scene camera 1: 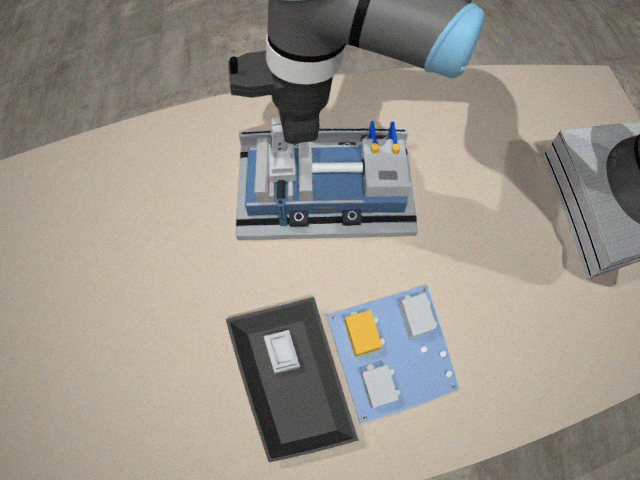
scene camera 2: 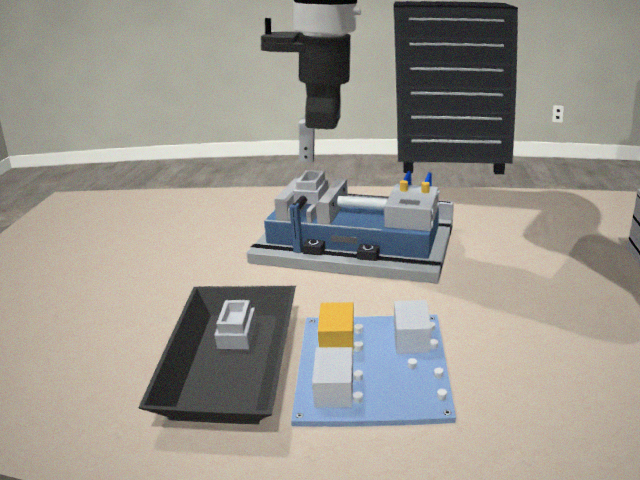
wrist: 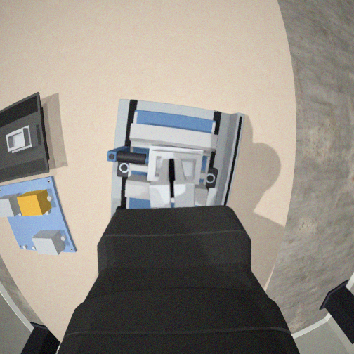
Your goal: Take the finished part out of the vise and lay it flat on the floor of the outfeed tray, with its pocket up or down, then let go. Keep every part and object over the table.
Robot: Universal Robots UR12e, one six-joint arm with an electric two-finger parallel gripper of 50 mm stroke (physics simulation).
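Places are measured from the arm's base along level axes (x left, y up, z ahead), in millimetres.
Pixels of known places: gripper, fingertip midpoint: (scene camera 1: 278, 147) (scene camera 2: 306, 160).
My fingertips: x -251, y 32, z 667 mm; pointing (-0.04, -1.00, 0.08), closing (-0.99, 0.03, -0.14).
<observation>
Behind a point stands the place of what it marks.
The finished part (scene camera 1: 282, 171) @[z 670, x -230, y -5 mm] (scene camera 2: 309, 187) @[z 665, x -228, y -4 mm] (wrist: 156, 167), a light grey stepped block, sits pocket up in the vise (scene camera 1: 336, 193) @[z 597, x -187, y -51 mm] (scene camera 2: 361, 213) @[z 587, x -223, y -51 mm] (wrist: 175, 121), between the two jaws at its left end. My gripper (scene camera 1: 279, 147) @[z 667, x -251, y 32 mm] (scene camera 2: 306, 158) @[z 667, x -251, y 32 mm] (wrist: 171, 170) is above the part, clear of it in the second scene view. Its fingers are together with nothing between them, and they cover some of the pocket in the wrist view. The dark outfeed tray (scene camera 1: 247, 379) @[z 824, x 45, y -72 mm] (scene camera 2: 168, 356) @[z 827, x 94, y -72 mm] (wrist: 19, 110) stands in front of the vise. A similar part (scene camera 1: 282, 351) @[z 758, x 18, y -78 mm] (scene camera 2: 233, 328) @[z 757, x 43, y -70 mm] (wrist: 18, 140) lies in it, pocket up.
A blue post with a black tip (scene camera 1: 282, 206) @[z 687, x -178, y -16 mm] (scene camera 2: 296, 227) @[z 687, x -178, y -47 mm] (wrist: 118, 154) stands at the vise's front, near the part. A blue board (scene camera 1: 413, 372) @[z 578, x 120, y -103 mm] (scene camera 2: 387, 392) @[z 583, x 133, y -103 mm] (wrist: 61, 225) with a yellow block (scene camera 1: 363, 333) @[z 635, x 34, y -67 mm] (scene camera 2: 336, 325) @[z 634, x 51, y -67 mm] (wrist: 35, 202) and grey blocks lies right of the tray.
</observation>
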